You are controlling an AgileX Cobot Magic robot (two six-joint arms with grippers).
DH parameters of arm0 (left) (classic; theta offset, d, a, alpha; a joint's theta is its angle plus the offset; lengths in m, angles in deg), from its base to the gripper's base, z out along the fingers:
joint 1: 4.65 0.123 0 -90
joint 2: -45.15 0 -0.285 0
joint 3: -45.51 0 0.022 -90
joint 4: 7.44 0.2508 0 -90
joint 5: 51.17 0 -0.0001 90
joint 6: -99.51 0.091 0 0
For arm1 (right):
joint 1: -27.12 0.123 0 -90
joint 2: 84.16 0 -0.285 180
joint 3: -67.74 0 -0.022 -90
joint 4: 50.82 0.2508 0 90
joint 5: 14.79 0 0.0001 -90
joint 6: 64.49 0.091 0 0
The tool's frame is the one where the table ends.
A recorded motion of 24 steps. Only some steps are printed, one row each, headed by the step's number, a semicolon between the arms.
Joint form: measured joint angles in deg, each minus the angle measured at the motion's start. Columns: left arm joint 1, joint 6, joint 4, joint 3, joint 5, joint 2; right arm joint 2, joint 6, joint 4, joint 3, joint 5, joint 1.
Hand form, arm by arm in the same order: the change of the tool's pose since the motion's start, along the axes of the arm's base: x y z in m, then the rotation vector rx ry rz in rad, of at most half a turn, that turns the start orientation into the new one. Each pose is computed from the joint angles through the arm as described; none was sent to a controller.
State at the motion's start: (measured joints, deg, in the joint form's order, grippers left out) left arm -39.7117 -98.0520 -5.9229 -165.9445 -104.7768 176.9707; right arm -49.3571 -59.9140 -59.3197 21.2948 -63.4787 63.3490
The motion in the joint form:
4: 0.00 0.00 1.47 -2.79 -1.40 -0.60; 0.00 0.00 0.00 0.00 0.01 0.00
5: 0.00 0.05 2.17 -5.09 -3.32 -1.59; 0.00 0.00 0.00 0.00 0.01 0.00
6: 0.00 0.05 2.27 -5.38 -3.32 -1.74; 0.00 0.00 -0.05 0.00 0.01 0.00
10: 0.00 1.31 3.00 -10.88 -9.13 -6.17; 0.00 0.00 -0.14 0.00 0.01 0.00
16: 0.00 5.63 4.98 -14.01 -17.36 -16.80; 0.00 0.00 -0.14 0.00 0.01 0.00
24: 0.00 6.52 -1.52 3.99 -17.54 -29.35; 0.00 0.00 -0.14 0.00 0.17 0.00
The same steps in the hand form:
4: 0.0024 0.0007 0.0184 0.0009 -0.0431 -0.0029; 0.0000 0.0000 0.0000 0.0001 -0.0001 0.0000
5: 0.0015 0.0025 0.0371 -0.0023 -0.0700 -0.0028; 0.0000 0.0000 0.0000 0.0001 -0.0001 0.0000
6: 0.0016 0.0027 0.0399 -0.0053 -0.0773 -0.0028; 0.0000 0.0000 0.0000 -0.0006 -0.0007 -0.0001
10: -0.0115 0.0135 0.1002 -0.0266 -0.1491 -0.0131; 0.0001 -0.0001 0.0000 -0.0018 -0.0016 -0.0003
16: -0.0570 0.0495 0.1896 -0.0190 -0.2658 -0.0540; 0.0001 -0.0001 0.0000 -0.0018 -0.0016 -0.0003
24: -0.1090 0.0741 0.1817 -0.0527 -0.1281 -0.0957; 0.0002 0.0000 0.0002 -0.0003 -0.0038 0.0001

